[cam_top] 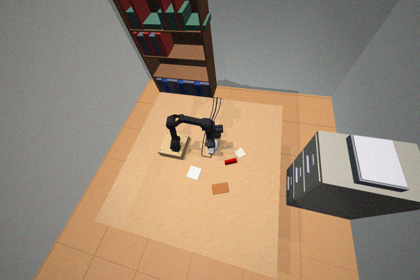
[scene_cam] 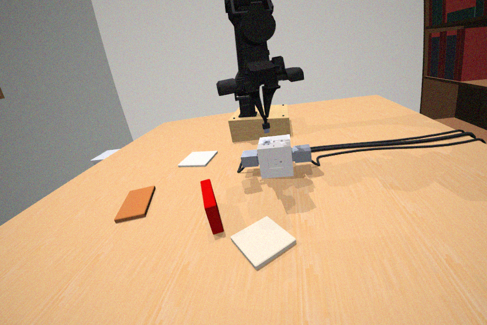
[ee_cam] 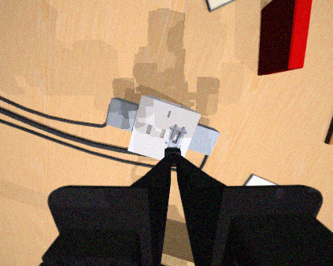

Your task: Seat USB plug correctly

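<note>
Right now the black USB plug is 20 mm below my gripper tip. Round my gripper tip: cream tile 240 mm ahead, 10 mm to the right, 130 mm below; then red block 170 mm ahead, 110 mm to the right, 110 mm below; then white tile 110 mm behind, 240 mm to the right, 130 mm below.
</note>
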